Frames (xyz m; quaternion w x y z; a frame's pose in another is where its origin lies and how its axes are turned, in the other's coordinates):
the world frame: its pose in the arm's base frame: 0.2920 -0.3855 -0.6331 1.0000 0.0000 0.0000 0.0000
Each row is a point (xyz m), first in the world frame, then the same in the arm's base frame.
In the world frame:
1: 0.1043 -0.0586 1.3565
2: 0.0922 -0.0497 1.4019
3: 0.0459 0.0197 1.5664
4: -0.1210 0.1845 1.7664
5: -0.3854 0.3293 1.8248
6: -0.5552 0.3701 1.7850
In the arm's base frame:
1: 0.3963 -0.4441 0.7234
2: 0.3842 -0.4352 0.7688
3: 0.3379 -0.3658 0.9333
4: 0.1710 -0.2010 1.1333
5: -0.0934 -0.0562 1.1917
6: -0.2632 -0.0154 1.1519

